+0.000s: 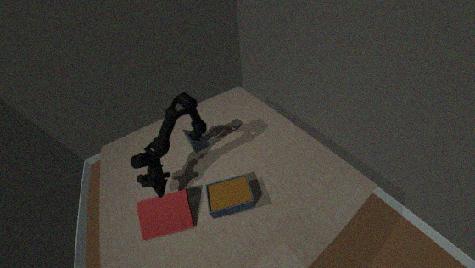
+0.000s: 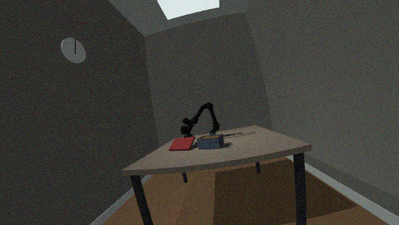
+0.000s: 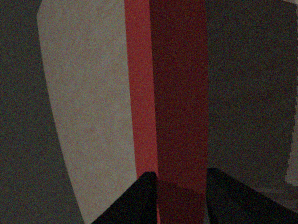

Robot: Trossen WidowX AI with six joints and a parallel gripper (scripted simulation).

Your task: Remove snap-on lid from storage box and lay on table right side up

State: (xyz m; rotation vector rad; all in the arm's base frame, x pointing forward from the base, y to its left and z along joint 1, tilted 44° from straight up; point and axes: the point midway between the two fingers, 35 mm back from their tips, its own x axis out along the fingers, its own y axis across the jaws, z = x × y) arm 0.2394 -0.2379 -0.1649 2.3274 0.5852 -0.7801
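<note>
My gripper tip is now 70 mm short of the lid, 40 mm above it and 30 mm to the left of it. The rest, counted from my gripper tip: blue storage box (270 mm to the left, 180 mm ahead, 40 mm below).
</note>
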